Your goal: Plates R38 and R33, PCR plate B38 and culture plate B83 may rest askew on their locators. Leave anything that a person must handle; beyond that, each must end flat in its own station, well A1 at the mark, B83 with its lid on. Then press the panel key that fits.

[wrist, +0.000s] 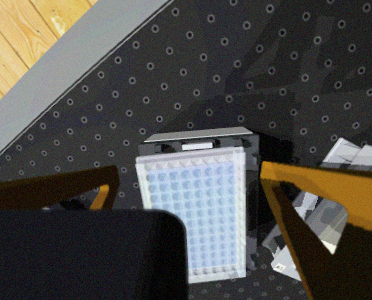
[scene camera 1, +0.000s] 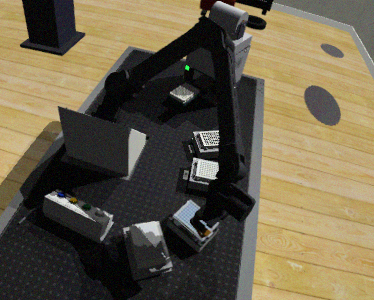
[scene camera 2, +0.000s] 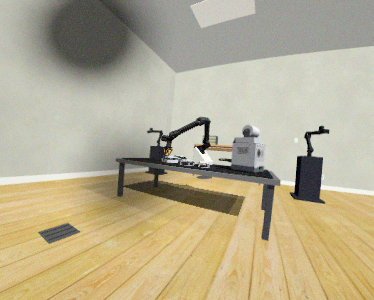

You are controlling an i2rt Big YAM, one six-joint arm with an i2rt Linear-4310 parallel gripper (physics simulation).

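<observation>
My gripper (scene camera 1: 204,229) (scene camera 2: 168,151) (wrist: 188,172) is open, with nothing between its fingers. In the wrist view its orange fingertips stand left and right of a pale-blue well plate (wrist: 210,215) (scene camera 1: 185,214). That plate sits on a dark station (wrist: 252,200) (scene camera 1: 200,244) and looks slightly turned on it; its lower left is hidden. A clear and grey plate-like item (scene camera 1: 147,247) (wrist: 312,230) stands beside it, an A1 label showing at its corner in the wrist view. Two white well plates, one nearer (scene camera 1: 204,169) and one farther (scene camera 1: 206,138), sit partly behind the arm. The key panel (scene camera 1: 75,216) has blue, yellow, green and pale keys.
A pale plate (scene camera 1: 182,93) lies at the far end, near a small green light (scene camera 1: 187,67) and a grey machine (scene camera 1: 242,57) (scene camera 2: 248,154). An upright grey board (scene camera 1: 95,140) stands left of centre. The table edge (scene camera 1: 248,200) (wrist: 85,70) runs close to the blue plate.
</observation>
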